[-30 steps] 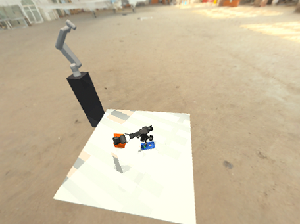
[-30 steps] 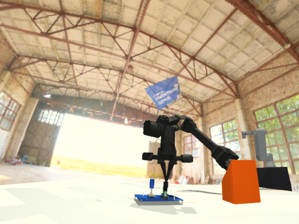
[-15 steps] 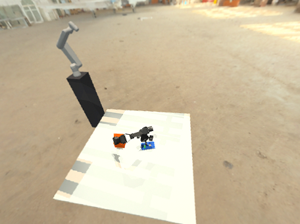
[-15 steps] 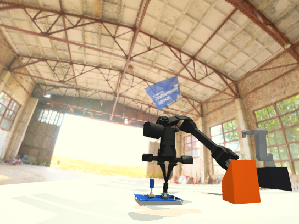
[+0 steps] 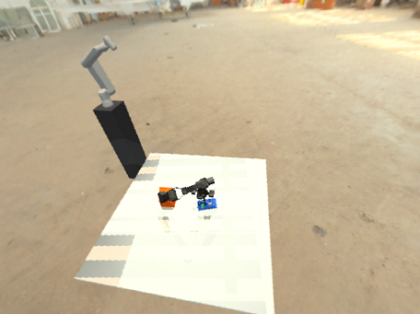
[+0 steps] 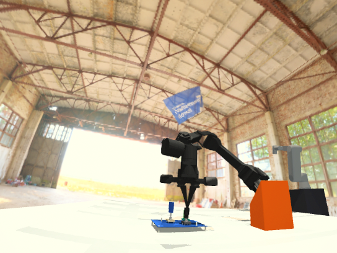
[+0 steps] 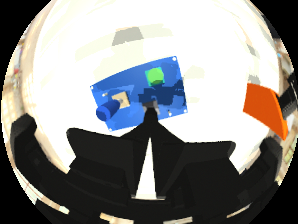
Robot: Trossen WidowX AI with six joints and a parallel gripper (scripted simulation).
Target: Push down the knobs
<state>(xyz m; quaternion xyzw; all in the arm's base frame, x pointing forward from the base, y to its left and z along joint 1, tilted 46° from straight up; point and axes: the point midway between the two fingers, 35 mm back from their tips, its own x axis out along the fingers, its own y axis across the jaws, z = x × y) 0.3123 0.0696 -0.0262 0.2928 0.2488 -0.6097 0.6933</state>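
Now: gripper tip 2 cm above the black knob. Also, from my gripper tip: blue knob (5 cm ahead, 1 cm to the right, 1 cm below).
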